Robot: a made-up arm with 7 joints.
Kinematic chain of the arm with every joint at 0, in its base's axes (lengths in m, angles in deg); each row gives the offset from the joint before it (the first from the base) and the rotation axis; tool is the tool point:
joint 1: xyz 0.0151 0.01 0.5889 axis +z
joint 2: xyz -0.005 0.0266 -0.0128 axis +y
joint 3: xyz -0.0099 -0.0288 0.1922 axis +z
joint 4: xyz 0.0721 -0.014 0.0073 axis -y
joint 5: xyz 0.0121 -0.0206 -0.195 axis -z
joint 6: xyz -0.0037 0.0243 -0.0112 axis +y
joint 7: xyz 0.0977 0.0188 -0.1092 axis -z
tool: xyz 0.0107 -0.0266 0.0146
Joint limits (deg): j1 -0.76..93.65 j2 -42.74..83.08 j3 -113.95..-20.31 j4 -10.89..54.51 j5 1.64..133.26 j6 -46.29..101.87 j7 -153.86..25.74
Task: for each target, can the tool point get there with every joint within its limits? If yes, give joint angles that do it. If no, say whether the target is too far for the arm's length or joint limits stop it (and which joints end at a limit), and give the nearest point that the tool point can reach.
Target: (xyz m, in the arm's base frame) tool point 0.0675 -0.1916 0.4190
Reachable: yes | joints 29.15 -20.93 -89.78 9.31 96.18 29.61 -119.93
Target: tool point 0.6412 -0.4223 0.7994
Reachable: no: too far | nearest point 0.3604 -0.2284 0.6981 | short by 0.356 m
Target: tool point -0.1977 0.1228 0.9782
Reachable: no: joint limits stop it (at a limit: joint 1, joint 3) | nearest point -0.0917 0.0191 0.7719 | short by 0.254 m
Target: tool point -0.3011 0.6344 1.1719
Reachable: no: too far | nearest point 0.0525 0.2839 0.8297 | short by 0.604 m
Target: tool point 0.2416 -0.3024 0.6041
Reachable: yes | joints 36.06 -26.19 -85.93 46.11 106.21 70.31 -118.17
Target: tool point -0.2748 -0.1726 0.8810
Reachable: no: joint limits stop it (at a limit: joint 1, joint 3, joint 4) | nearest point -0.2157 -0.1829 0.8171 | short by 0.088 m
